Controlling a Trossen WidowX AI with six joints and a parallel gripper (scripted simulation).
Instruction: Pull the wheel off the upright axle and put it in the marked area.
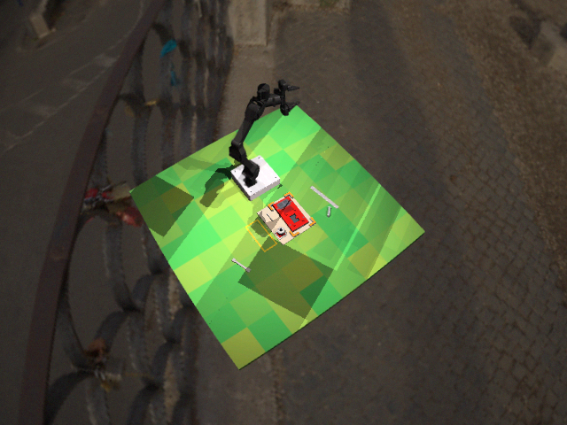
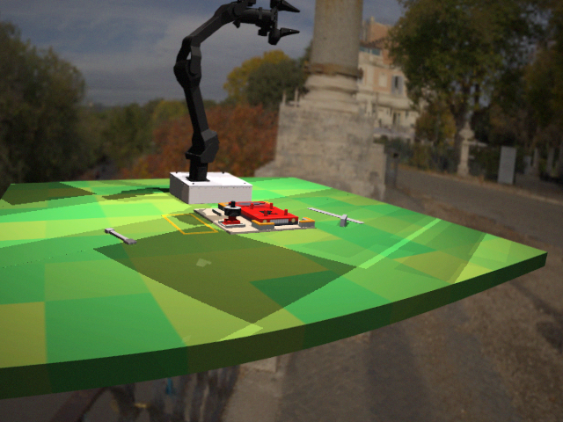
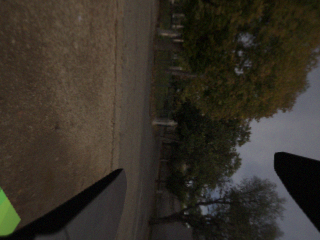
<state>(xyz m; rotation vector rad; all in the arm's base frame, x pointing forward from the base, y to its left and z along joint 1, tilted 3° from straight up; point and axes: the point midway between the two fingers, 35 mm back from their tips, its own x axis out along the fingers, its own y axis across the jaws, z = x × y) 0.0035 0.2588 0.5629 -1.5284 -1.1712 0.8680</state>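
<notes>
Now: the wheel 58 cm below my gripper tip, 33 cm to the right of it and 32 cm ahead of it. From my gripper tip the other things lie so: long tool: 62 cm below, 26 cm ahead, 1 cm to the left.
</notes>
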